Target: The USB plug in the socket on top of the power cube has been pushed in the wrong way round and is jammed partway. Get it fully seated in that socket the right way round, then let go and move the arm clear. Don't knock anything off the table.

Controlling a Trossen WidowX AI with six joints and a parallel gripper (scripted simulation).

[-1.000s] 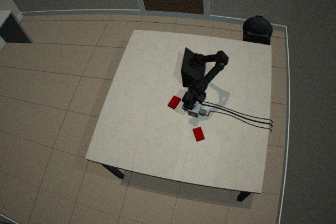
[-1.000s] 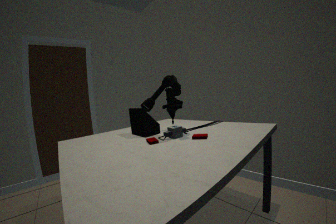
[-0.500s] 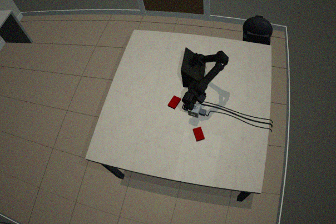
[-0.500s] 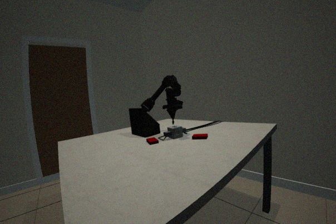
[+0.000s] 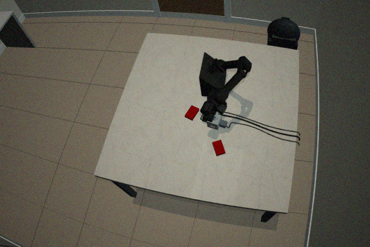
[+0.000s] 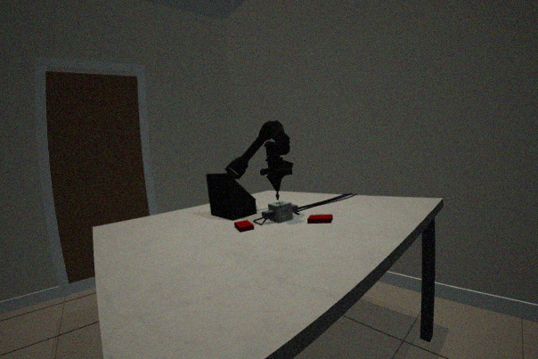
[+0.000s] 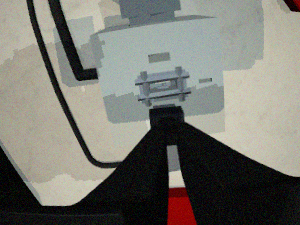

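The dark USB plug lies 20 mm below my gripper tip. From my gripper tip the other things lie so: USB socket 60 mm below.
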